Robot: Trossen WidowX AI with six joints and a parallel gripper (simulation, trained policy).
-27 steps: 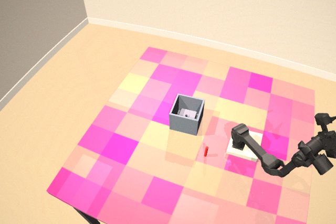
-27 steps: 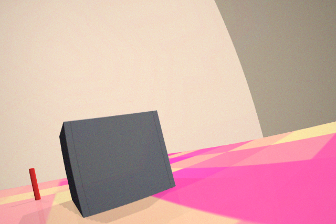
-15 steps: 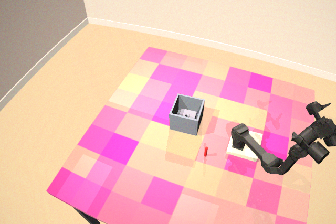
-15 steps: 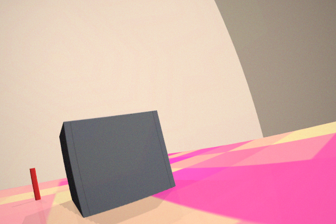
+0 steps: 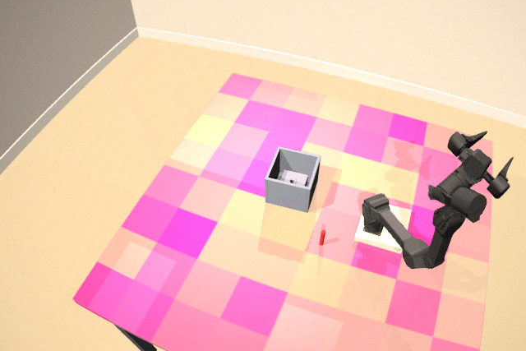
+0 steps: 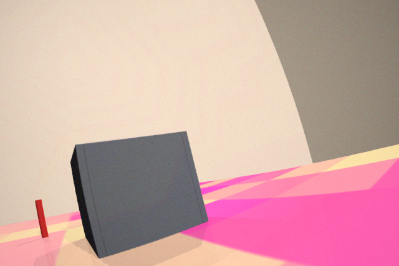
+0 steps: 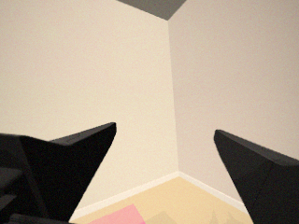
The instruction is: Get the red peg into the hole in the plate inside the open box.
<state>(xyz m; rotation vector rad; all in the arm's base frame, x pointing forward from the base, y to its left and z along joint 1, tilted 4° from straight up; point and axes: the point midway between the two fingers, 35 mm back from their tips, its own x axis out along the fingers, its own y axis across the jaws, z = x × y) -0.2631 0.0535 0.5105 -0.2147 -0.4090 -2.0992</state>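
The red peg is 530 mm below my gripper tip, 390 mm ahead of it and 110 mm to the left of it. From my gripper tip the other things lie so: plate: 570 mm ahead, 520 mm below, 50 mm to the right.
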